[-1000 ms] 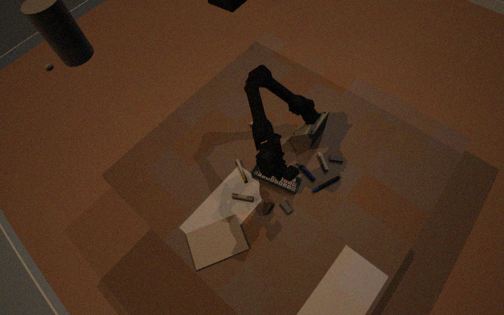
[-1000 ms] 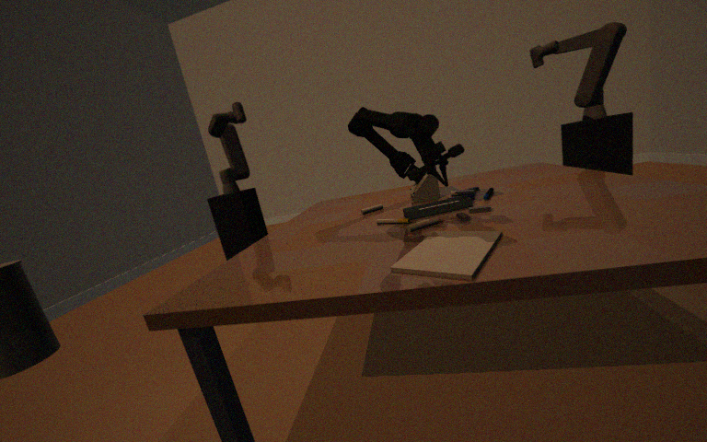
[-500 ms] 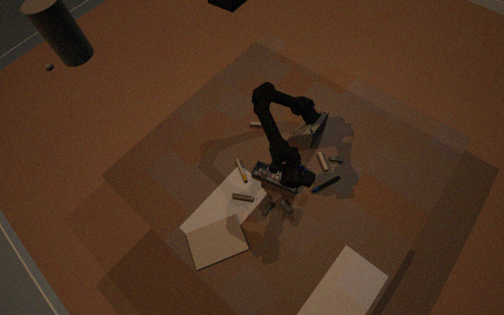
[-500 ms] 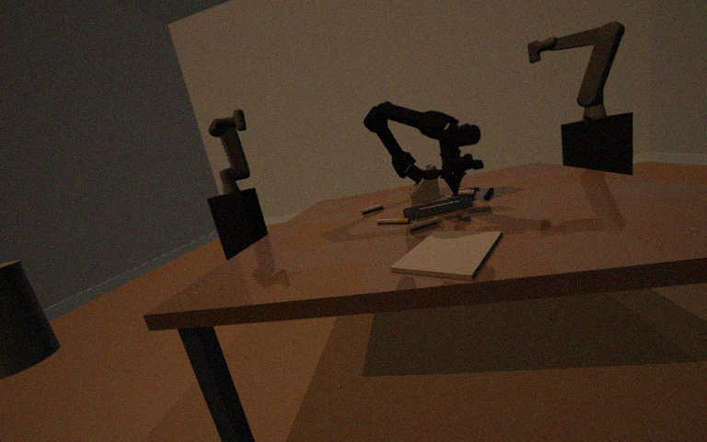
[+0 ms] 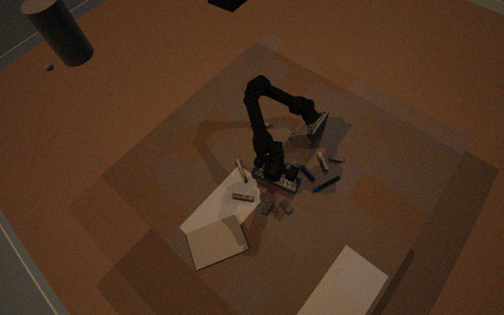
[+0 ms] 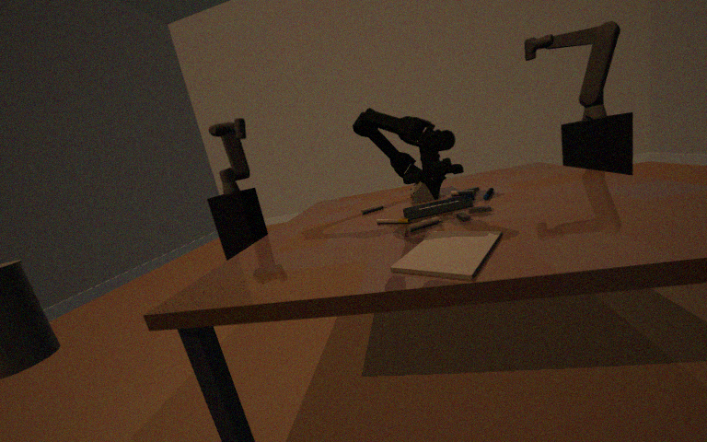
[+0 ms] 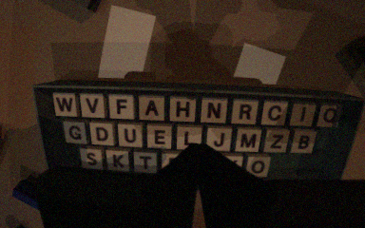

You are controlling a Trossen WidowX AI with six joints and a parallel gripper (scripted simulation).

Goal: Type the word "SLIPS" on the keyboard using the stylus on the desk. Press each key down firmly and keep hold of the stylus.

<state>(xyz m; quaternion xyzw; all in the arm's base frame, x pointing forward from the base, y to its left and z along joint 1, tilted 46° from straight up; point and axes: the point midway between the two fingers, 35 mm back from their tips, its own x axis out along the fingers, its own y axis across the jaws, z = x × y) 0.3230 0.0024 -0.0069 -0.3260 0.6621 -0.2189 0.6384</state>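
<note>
Now: the blue stylus 11 cm behind my gripper tip, 7 cm to the left of it and 3 cm below it. From my gripper tip the other things lie so: blue-tipped pen (8 cm behind, 19 cm to the left, 3 cm below); yellow pencil (6 cm ahead, 14 cm to the right, 3 cm below); pale pad (38 cm ahead, 4 cm to the right, 4 cm below).
</note>
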